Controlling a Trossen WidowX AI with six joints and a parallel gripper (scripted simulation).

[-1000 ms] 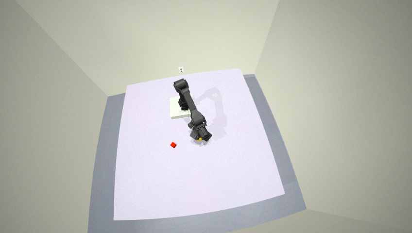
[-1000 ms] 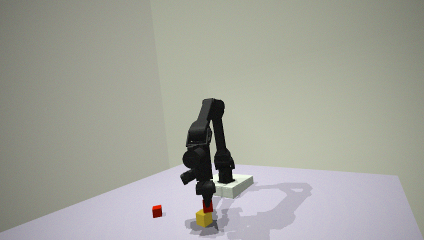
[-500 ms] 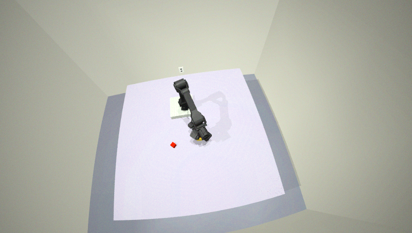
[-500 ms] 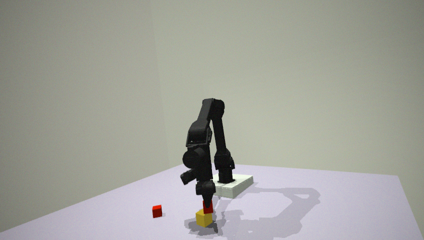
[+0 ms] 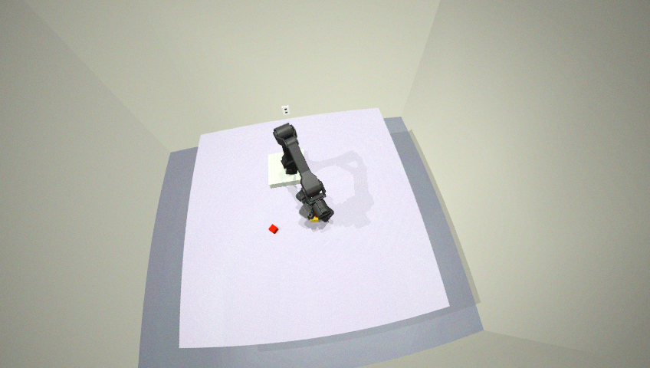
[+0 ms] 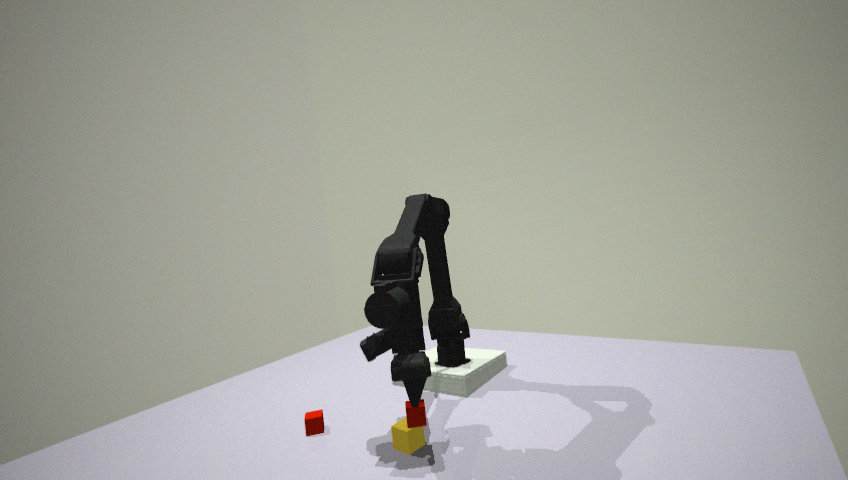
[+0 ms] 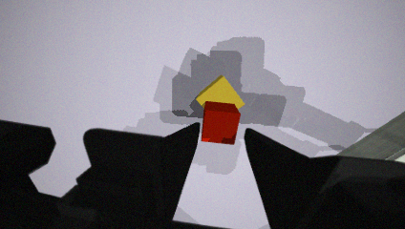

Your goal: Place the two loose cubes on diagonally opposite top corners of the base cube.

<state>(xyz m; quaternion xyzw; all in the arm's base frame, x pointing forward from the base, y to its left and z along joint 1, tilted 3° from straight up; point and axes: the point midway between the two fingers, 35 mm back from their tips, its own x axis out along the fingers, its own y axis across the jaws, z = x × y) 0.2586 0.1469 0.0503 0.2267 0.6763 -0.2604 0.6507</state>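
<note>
My gripper tip is now 10 mm short of the yellow cube, 10 mm to the left of it and 60 mm above it.
</note>
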